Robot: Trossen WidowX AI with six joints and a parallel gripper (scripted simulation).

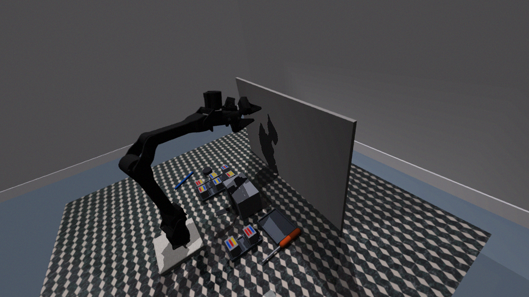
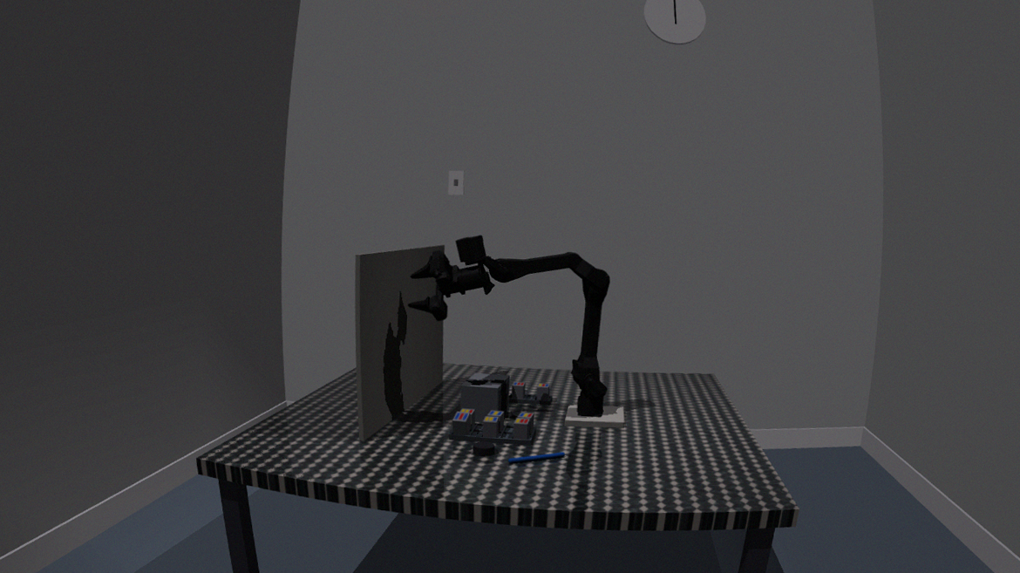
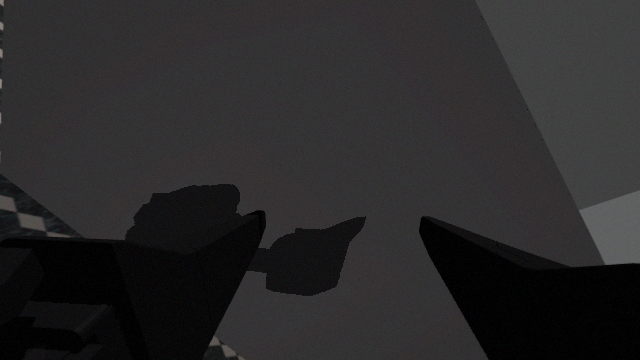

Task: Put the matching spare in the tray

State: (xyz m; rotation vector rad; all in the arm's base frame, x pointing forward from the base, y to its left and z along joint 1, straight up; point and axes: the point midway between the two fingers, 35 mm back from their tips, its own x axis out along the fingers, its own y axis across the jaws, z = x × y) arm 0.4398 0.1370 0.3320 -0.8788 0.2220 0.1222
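The grey spare block is 310 mm behind my gripper tip, 300 mm below it and 290 mm to the right of it. Also, from my gripper tip: grey tray: 340 mm below, 290 mm to the right, 130 mm behind; grey mounted unit: 290 mm below, 180 mm behind, 90 mm to the right; tall grey panel: 120 mm below, 90 mm to the right, 50 mm ahead.
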